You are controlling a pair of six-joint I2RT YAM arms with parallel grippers.
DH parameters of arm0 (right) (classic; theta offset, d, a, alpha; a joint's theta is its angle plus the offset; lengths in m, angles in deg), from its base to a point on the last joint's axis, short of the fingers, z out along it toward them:
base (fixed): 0 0 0 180
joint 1: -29.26 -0.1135 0.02 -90
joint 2: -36.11 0 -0.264 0
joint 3: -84.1 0 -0.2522 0
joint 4: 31.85 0 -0.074 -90
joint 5: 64.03 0 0 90
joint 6: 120.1 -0.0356 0 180
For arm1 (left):
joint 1: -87.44 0.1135 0.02 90
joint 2: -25.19 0 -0.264 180
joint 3: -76.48 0 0.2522 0
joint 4: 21.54 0 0.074 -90
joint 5: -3.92 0 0 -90
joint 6: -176.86 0.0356 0 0
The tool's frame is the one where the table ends.
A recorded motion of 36 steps. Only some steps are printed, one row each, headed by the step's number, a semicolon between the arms.
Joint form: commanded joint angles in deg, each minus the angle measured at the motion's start. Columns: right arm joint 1, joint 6, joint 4, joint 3, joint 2, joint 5; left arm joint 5, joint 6, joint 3, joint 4, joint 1, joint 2.
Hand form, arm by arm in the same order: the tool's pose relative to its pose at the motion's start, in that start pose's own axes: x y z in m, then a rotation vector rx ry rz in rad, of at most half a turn. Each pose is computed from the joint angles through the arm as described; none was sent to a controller.
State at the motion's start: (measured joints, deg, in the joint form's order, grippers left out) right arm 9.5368 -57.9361 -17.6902 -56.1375 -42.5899 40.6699; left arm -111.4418 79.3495 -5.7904 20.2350 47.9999 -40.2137
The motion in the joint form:
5: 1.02 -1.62 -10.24 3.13 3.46 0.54; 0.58 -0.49 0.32 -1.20 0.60 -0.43
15: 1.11 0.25 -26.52 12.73 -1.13 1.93; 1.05 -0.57 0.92 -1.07 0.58 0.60
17: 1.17 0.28 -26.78 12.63 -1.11 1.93; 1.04 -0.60 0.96 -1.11 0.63 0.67
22: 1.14 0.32 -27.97 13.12 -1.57 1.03; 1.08 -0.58 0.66 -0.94 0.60 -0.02
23: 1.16 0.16 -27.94 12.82 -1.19 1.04; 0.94 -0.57 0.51 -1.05 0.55 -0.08
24: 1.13 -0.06 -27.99 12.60 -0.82 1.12; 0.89 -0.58 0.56 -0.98 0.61 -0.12
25: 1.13 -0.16 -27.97 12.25 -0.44 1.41; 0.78 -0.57 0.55 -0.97 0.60 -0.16
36: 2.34 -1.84 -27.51 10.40 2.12 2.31; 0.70 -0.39 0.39 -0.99 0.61 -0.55
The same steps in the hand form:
5: -0.0135 -0.0005 -0.0061 0.0527 0.0437 0.0195; 0.0001 0.0006 0.0041 0.0013 -0.0051 -0.0158
15: -0.0247 0.0080 0.0089 0.1621 0.2013 -0.0647; 0.0016 0.0023 0.0002 0.0104 -0.0088 -0.0193
17: -0.0239 0.0072 0.0087 0.1655 0.2061 -0.0662; 0.0015 0.0026 0.0000 0.0096 -0.0099 -0.0206
22: -0.0227 0.0077 0.0098 0.1604 0.2314 -0.0703; 0.0016 0.0011 0.0028 0.0096 -0.0010 -0.0160
23: -0.0225 0.0071 0.0085 0.1603 0.2293 -0.0668; 0.0008 0.0009 0.0027 0.0084 -0.0045 -0.0170
24: -0.0225 0.0068 0.0072 0.1608 0.2270 -0.0631; 0.0012 0.0011 0.0031 0.0062 -0.0020 -0.0164
25: -0.0221 0.0060 0.0058 0.1649 0.2236 -0.0618; 0.0012 0.0010 0.0033 0.0044 -0.0017 -0.0158
36: -0.0241 -0.0021 -0.0016 0.1894 0.1899 -0.0185; 0.0011 0.0003 0.0050 0.0024 0.0014 -0.0112

